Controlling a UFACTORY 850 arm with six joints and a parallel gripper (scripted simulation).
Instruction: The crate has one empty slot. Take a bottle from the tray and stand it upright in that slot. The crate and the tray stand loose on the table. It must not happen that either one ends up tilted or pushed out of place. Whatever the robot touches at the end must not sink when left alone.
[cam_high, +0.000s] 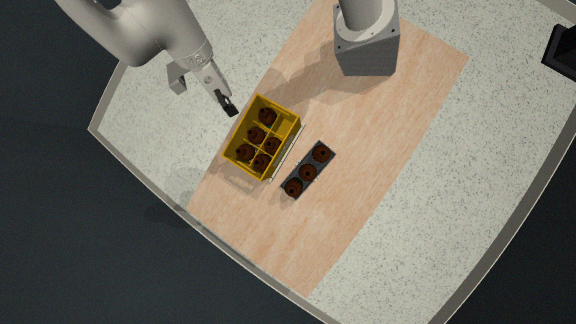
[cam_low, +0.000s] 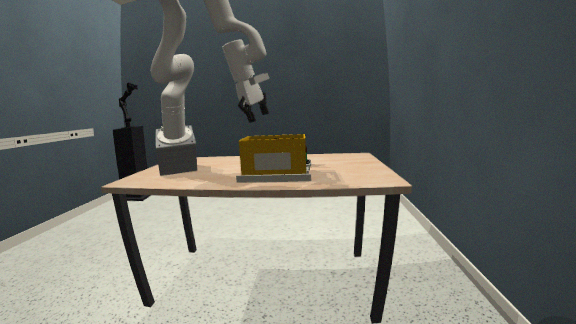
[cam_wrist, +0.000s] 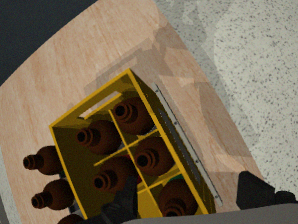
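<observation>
My hand is 32 cm to the right of the brown bottle, 19 cm above it and 9 cm short of it. Also, from my hand: dark tray 32 cm to the left, 26 cm below, 9 cm ahead; yellow crate 19 cm below, 10 cm to the left, 5 cm ahead.
</observation>
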